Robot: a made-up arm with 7 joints. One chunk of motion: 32 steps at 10 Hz.
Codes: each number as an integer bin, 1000 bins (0 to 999) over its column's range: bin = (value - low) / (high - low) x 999, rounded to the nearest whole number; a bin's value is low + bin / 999 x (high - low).
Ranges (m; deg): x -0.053..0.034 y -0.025..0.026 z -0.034..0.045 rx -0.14..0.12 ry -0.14..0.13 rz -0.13..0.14
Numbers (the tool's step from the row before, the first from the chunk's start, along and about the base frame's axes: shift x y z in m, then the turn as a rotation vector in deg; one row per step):
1: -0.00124 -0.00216 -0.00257 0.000 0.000 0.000
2: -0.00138 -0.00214 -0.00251 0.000 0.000 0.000
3: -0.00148 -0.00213 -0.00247 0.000 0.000 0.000
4: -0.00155 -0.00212 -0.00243 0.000 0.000 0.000
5: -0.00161 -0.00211 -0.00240 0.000 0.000 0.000
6: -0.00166 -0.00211 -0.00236 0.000 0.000 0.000
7: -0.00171 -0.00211 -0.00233 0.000 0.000 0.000
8: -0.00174 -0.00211 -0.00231 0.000 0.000 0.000
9: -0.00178 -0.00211 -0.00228 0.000 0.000 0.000
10: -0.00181 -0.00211 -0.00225 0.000 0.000 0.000
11: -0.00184 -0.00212 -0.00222 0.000 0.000 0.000
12: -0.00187 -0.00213 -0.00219 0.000 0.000 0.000
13: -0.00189 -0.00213 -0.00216 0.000 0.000 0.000
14: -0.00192 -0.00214 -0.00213 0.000 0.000 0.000
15: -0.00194 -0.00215 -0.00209 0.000 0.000 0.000
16: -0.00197 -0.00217 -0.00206 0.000 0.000 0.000
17: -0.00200 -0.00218 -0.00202 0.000 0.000 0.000
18: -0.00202 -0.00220 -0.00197 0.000 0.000 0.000
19: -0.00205 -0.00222 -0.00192 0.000 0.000 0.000
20: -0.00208 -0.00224 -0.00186 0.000 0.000 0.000
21: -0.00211 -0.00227 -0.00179 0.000 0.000 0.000
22: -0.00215 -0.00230 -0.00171 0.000 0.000 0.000
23: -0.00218 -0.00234 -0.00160 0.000 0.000 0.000
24: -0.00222 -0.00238 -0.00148 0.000 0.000 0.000
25: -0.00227 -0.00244 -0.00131 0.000 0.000 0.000
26: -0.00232 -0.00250 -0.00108 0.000 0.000 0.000
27: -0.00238 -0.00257 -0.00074 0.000 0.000 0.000
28: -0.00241 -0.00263 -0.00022 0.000 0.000 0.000
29: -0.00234 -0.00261 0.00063 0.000 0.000 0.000
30: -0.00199 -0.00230 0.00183 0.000 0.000 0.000
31: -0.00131 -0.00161 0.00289 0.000 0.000 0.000
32: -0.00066 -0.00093 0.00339 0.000 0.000 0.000
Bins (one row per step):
1: 594 447 397 538 518 481
2: 593 448 398 538 518 481
3: 592 448 399 538 518 481
4: 591 448 399 538 518 481
5: 590 448 400 538 518 481
6: 590 448 400 538 518 481
7: 589 448 400 538 518 481
8: 589 448 401 538 518 481
9: 588 448 401 538 518 481
10: 588 448 401 538 518 481
11: 587 448 402 538 518 481
12: 587 448 402 538 518 481
13: 587 448 403 538 518 481
14: 587 448 403 538 518 481
15: 586 448 404 538 518 481
16: 586 447 404 538 518 481
17: 586 447 404 538 518 481
18: 585 447 405 538 518 481
19: 585 446 406 538 518 481
20: 585 446 406 538 518 481
21: 584 445 407 538 518 481
22: 584 445 408 538 518 481
23: 584 444 410 538 518 481
24: 583 443 411 538 518 481
25: 583 442 413 538 518 481
26: 582 441 416 538 518 481
27: 581 439 421 538 518 481
28: 581 438 427 538 518 481
29: 582 439 438 538 518 481
30: 586 445 453 538 518 481
31: 594 458 466 538 518 481
32: 601 471 473 538 518 481

